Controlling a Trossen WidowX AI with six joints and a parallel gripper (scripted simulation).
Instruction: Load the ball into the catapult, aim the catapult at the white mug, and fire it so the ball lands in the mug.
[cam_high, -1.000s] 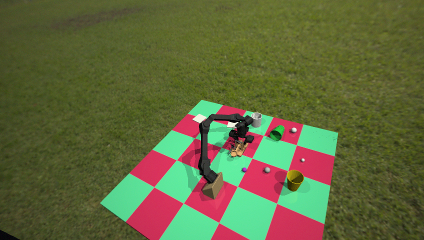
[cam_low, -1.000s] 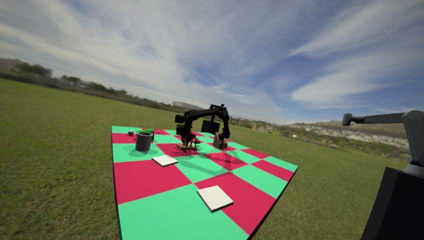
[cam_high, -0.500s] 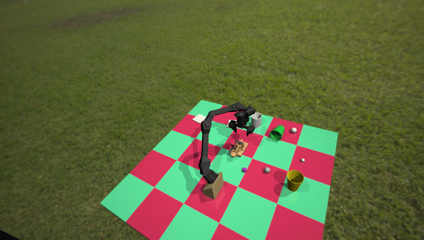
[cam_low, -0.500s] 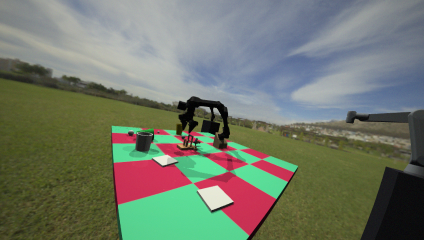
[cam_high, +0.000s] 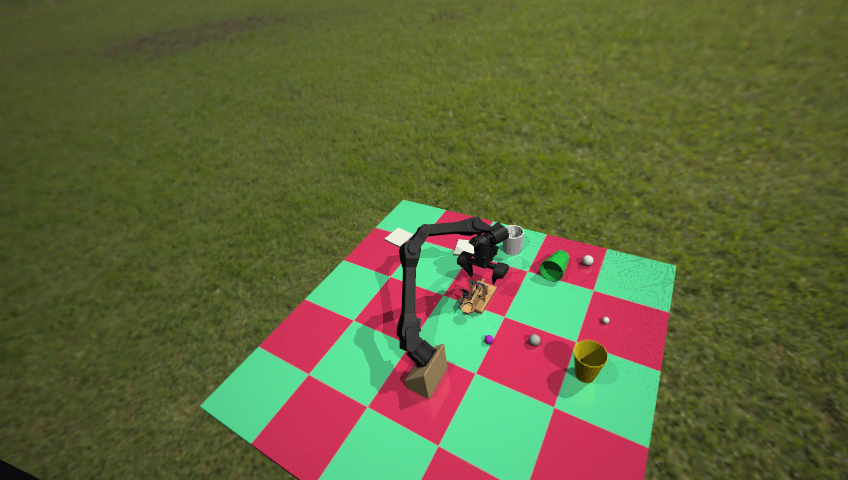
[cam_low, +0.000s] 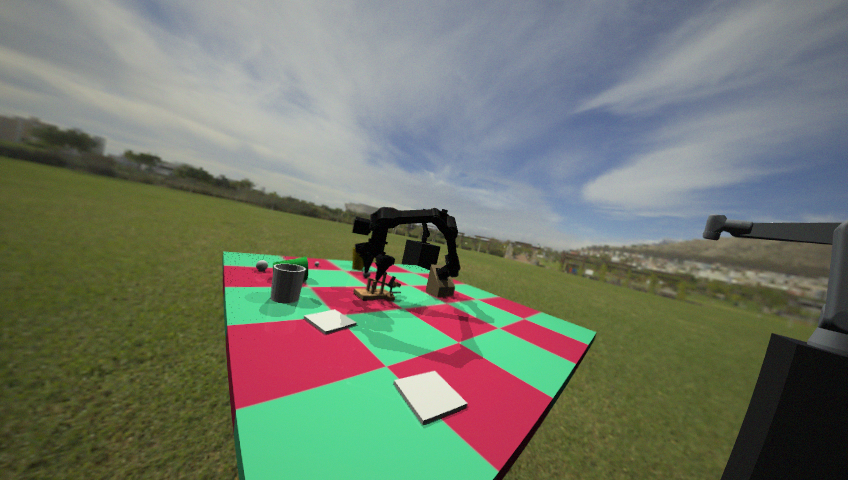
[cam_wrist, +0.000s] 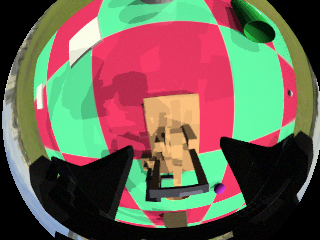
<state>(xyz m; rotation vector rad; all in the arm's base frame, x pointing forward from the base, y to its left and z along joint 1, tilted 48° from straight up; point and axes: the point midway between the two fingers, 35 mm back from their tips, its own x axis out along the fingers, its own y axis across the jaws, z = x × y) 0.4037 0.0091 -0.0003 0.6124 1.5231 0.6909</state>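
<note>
The purple ball lies 190 mm behind my gripper tip, 120 mm to the right of it and 60 mm below it. Round my gripper tip: grey ball 260 mm to the right, 120 mm behind, 60 mm below; then wooden catapult 60 mm behind, 30 mm below, 20 mm to the left; then white mug 290 mm ahead, 50 mm below.
</note>
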